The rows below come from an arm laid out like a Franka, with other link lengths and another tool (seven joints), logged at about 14 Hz.
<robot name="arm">
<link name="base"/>
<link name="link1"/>
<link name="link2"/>
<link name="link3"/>
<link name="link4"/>
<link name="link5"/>
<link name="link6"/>
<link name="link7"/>
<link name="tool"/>
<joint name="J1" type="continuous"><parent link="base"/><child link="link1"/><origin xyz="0 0 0.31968" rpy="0 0 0"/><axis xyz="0 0 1"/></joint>
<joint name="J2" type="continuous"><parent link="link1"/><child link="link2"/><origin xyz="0 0 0" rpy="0 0 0"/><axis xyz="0 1 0"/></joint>
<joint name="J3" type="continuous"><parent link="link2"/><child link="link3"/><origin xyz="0 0 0.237" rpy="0 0 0"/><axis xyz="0 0 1"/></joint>
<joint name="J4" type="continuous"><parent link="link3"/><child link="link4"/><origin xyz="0.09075 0 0" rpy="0 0 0"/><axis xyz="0 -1 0"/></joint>
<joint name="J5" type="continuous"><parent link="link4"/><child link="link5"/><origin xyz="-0.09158 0 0.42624" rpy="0 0 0"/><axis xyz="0 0 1"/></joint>
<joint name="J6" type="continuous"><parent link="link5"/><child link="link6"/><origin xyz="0 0 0" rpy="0 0 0"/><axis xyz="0 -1 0"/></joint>
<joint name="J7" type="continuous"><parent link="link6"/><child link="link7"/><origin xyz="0.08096 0 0" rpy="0 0 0"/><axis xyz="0 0 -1"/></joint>
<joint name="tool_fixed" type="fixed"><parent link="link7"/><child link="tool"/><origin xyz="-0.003 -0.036 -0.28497" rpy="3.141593 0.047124 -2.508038"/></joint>
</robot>
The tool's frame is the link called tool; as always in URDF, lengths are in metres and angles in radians. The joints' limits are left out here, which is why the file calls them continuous.
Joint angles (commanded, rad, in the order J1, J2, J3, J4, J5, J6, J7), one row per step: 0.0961, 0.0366, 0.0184, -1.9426, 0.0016, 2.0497, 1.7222; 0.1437, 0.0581, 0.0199, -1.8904, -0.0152, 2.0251, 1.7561; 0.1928, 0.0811, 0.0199, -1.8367, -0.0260, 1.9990, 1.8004; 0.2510, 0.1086, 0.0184, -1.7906, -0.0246, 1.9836, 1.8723; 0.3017, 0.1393, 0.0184, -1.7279, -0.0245, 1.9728, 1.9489; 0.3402, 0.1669, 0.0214, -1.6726, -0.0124, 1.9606, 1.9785; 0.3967, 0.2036, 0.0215, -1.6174, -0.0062, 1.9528, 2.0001; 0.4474, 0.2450, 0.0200, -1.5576, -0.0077, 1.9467, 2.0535; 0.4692, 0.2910, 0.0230, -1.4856, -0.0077, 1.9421, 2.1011; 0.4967, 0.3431, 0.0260, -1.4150, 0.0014, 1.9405, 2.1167; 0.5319, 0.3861, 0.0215, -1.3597, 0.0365, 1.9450, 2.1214; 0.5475, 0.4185, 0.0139, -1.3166, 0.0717, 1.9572, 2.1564; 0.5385, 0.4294, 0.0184, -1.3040, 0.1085, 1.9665, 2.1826
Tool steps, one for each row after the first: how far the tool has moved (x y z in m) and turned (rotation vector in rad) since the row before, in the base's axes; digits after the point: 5 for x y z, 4 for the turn. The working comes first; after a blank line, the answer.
Tool pose at each row, in the base's axes (x y z in m, rotation vector in rad; the steps are taken from these numbers as rounded here): 0.58781, 0.07651, 0.18696, 1.4272, 2.6874, 0.0298; 0.59305, 0.10410, 0.19824, 1.3919, 2.6921, 0.0214; 0.59628, 0.13390, 0.20928, 1.3770, 2.6908, 0.0196; 0.59572, 0.17252, 0.21448, 1.3995, 2.6804, 0.0314; 0.59997, 0.20968, 0.22635, 1.4302, 2.6511, 0.0615; 0.60040, 0.24216, 0.23638, 1.4213, 2.6564, 0.0961; 0.59554, 0.28244, 0.24063, 1.3784, 2.6796, 0.1210; 0.59229, 0.31846, 0.24401, 1.3826, 2.6735, 0.1413; 0.59799, 0.34185, 0.25064, 1.4110, 2.6499, 0.1730; 0.59915, 0.36958, 0.25239, 1.3967, 2.6586, 0.2070; 0.59385, 0.40187, 0.25319, 1.3839, 2.6859, 0.2591; 0.59637, 0.42150, 0.25605, 1.4400, 2.6733, 0.3158; 0.59826, 0.42963, 0.25809, 1.5085, 2.6643, 0.3610

0.00524, 0.02759, 0.01128, -0.0116, -0.0080, 0.0216; 0.00323, 0.02980, 0.01104, -0.0051, -0.0064, 0.0082; -0.00056, 0.03862, 0.00520, 0.0084, -0.0028, -0.0159; 0.00425, 0.03716, 0.01187, 0.0141, -0.0195, -0.0259; 0.00043, 0.03248, 0.01003, 0.0203, -0.0096, 0.0083; -0.00486, 0.04028, 0.00425, 0.0129, -0.0064, 0.0333; -0.00325, 0.03602, 0.00338, 0.0111, -0.0085, -0.0036; 0.00570, 0.02339, 0.00663, 0.0179, -0.0149, -0.0228; 0.00116, 0.02773, 0.00175, 0.0203, -0.0081, 0.0127; -0.00530, 0.03229, 0.00080, 0.0383, 0.0035, 0.0195; 0.00252, 0.01963, 0.00286, 0.0445, 0.0031, -0.0325; 0.00189, 0.00813, 0.00204, 0.0420, 0.0161, -0.0373
